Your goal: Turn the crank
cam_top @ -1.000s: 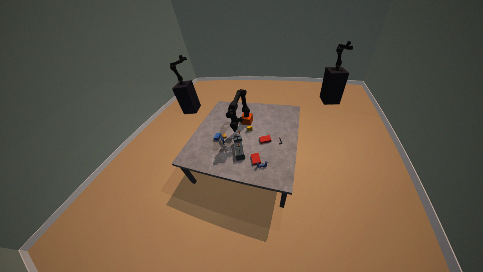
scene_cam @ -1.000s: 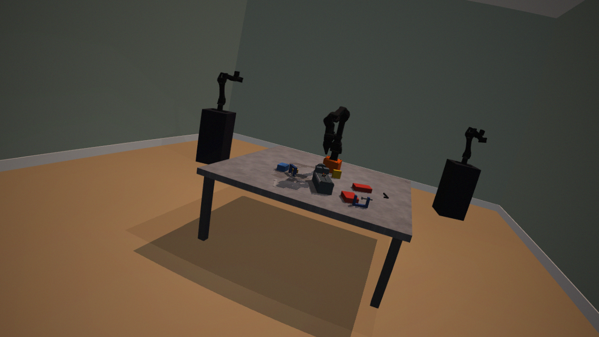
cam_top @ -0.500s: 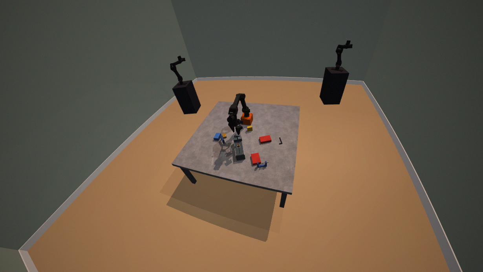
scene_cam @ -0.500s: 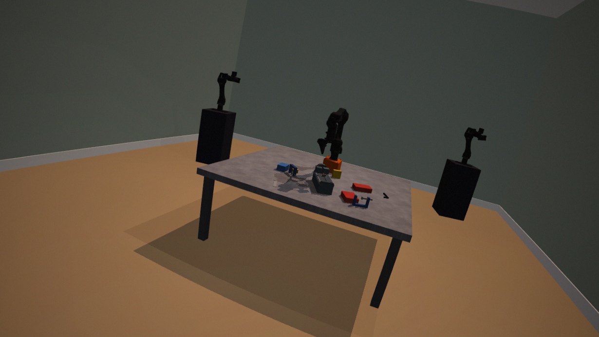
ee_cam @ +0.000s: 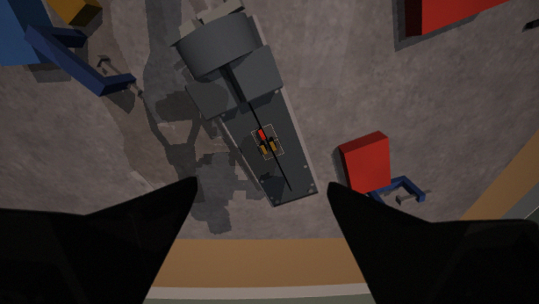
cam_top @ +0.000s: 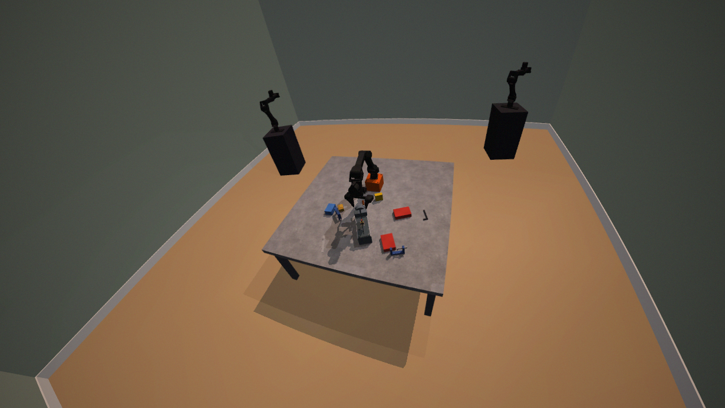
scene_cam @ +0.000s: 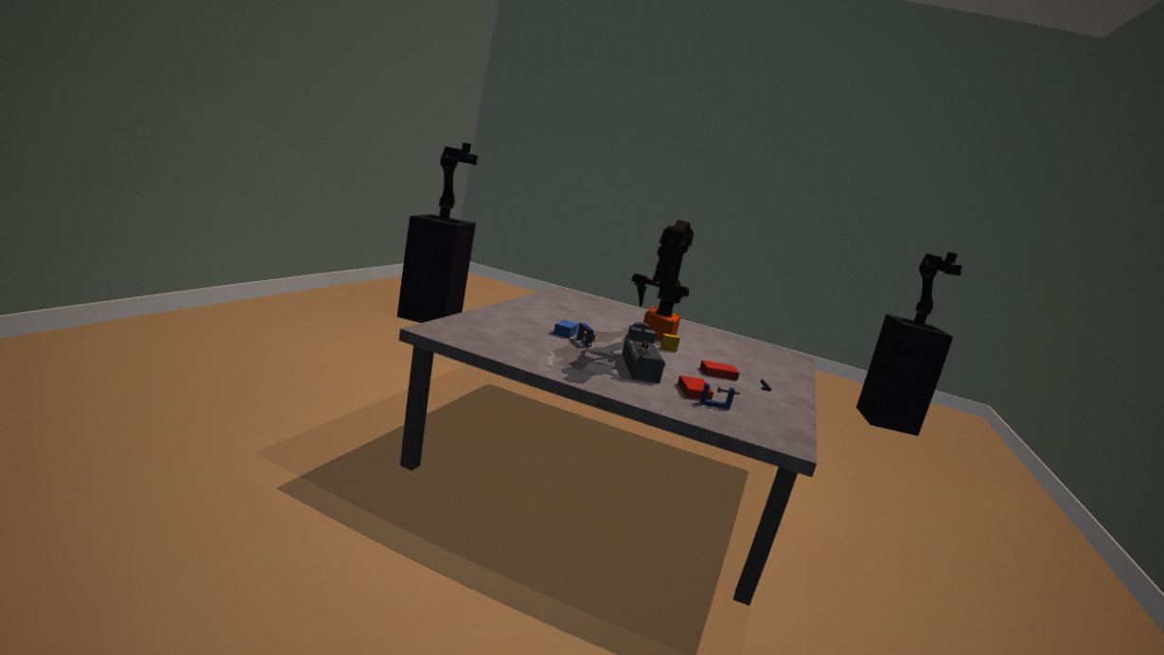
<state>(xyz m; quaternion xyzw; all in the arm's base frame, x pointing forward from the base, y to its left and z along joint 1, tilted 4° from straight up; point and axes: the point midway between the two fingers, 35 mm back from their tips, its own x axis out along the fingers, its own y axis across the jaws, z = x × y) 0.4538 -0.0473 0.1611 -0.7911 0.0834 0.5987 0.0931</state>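
Now: the brown crank handle 150 mm behind my gripper tip, 100 mm below it and 10 mm to the right of it. Also, from my gripper tip: pale strip (280 mm to the right, 190 mm below, 160 mm ahead); yellow cube (290 mm behind, 170 mm below, 90 mm to the left); red pointer (110 mm below, 10 mm ahead).
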